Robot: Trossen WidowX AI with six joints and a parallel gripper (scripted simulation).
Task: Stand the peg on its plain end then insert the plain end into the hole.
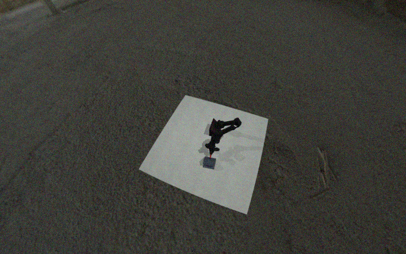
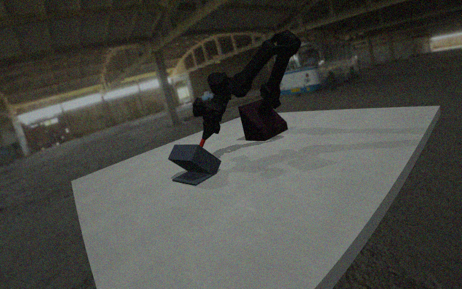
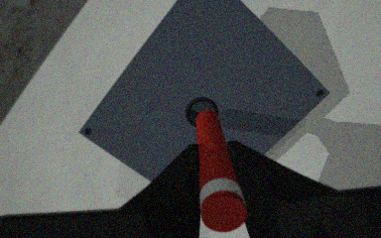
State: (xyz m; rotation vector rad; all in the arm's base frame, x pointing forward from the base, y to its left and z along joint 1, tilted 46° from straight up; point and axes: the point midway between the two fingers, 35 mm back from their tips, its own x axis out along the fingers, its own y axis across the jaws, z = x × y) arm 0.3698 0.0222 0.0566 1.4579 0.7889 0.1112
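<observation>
Now: gripper tip 60 mm short of the dark sloped panel, 10 mm to the right of it and 50 mm above it. From my gripper tip the other things lie so: red peg (10 mm behind, 10 mm above); flat foot plate (80 mm ahead, 10 mm to the left, 100 mm below).
</observation>
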